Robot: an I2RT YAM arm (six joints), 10 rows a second.
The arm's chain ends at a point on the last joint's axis. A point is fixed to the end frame.
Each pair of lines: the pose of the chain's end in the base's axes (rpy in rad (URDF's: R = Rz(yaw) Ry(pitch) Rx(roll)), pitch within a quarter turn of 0, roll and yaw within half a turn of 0; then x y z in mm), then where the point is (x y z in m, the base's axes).
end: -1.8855 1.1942 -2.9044 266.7 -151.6 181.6
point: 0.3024 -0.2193 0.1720
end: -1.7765 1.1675 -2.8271 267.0 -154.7 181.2
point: 0.3009 -0.2236 0.1743
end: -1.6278 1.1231 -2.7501 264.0 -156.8 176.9
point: 0.2938 -0.2279 0.1745
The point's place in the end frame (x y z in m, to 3 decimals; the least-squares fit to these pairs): 0.002 -0.003 0.077
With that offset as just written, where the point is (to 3 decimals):
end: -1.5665 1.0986 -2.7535 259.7 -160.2 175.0
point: 0.285 -0.233 0.175
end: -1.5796 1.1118 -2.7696 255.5 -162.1 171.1
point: 0.281 -0.235 0.170
